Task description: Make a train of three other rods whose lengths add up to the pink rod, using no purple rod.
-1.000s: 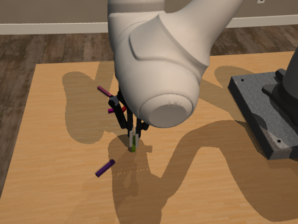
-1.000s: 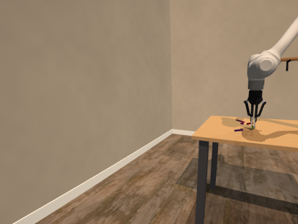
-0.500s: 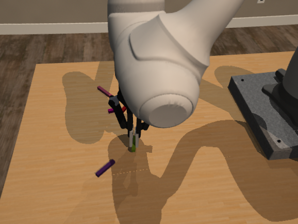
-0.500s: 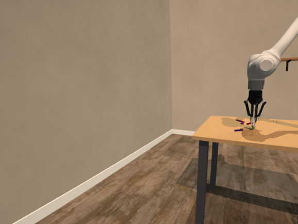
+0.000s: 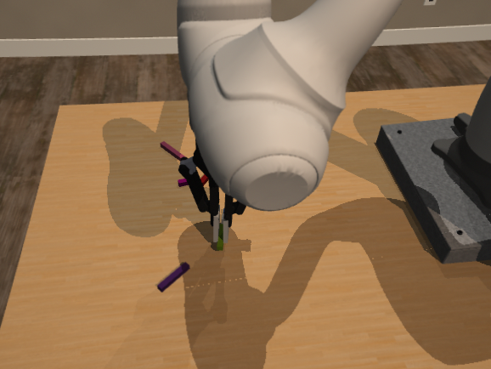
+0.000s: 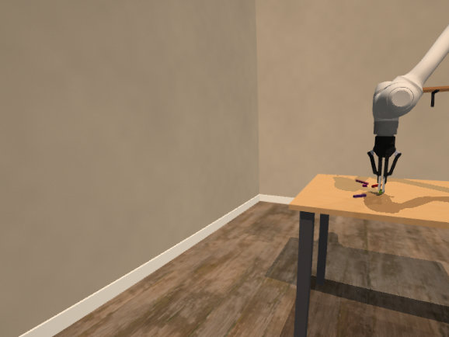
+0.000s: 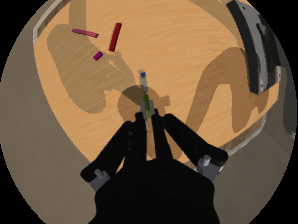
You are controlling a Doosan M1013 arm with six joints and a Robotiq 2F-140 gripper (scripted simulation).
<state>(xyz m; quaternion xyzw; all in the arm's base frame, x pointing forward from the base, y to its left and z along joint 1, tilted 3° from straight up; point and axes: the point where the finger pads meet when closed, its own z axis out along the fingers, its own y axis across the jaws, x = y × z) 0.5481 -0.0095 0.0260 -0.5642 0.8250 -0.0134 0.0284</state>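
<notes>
The lime rod lies 3 cm below my hand. Also, from my hand: grey rod 2 cm behind, 4 cm to the right, 5 cm below; purple rod 9 cm ahead, 5 cm to the left, 5 cm below; blue rod 3 cm behind, 6 cm to the right, 5 cm below.
</notes>
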